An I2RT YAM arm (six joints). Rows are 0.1 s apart.
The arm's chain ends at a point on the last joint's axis. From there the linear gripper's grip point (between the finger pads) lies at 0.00 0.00 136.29 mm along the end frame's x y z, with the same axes.
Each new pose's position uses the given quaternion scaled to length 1; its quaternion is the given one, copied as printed.
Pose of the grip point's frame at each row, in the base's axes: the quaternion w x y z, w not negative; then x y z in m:
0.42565 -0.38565 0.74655 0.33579 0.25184 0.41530 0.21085
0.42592 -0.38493 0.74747 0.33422 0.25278 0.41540 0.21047
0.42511 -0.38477 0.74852 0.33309 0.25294 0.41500 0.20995
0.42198 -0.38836 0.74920 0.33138 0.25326 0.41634 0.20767
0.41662 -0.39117 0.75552 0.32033 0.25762 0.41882 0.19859
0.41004 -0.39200 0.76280 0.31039 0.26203 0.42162 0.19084
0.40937 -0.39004 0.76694 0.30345 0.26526 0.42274 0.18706
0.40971 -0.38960 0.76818 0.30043 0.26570 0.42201 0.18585
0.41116 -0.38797 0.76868 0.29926 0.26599 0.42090 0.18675
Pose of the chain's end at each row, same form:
0.42565 -0.38565 0.74655 0.33579 0.20052 0.30222 0.26702
0.42592 -0.38493 0.74747 0.33422 0.20107 0.30261 0.26686
0.42511 -0.38477 0.74852 0.33309 0.20114 0.30245 0.26674
0.42198 -0.38836 0.74920 0.33138 0.20216 0.30400 0.26549
0.41662 -0.39117 0.75552 0.32033 0.20598 0.30843 0.25960
0.41004 -0.39200 0.76280 0.31039 0.20994 0.31327 0.25504
0.40937 -0.39004 0.76694 0.30345 0.21194 0.31578 0.25257
0.40971 -0.38960 0.76818 0.30043 0.21182 0.31559 0.25178
0.41116 -0.38797 0.76868 0.29926 0.21149 0.31472 0.25255

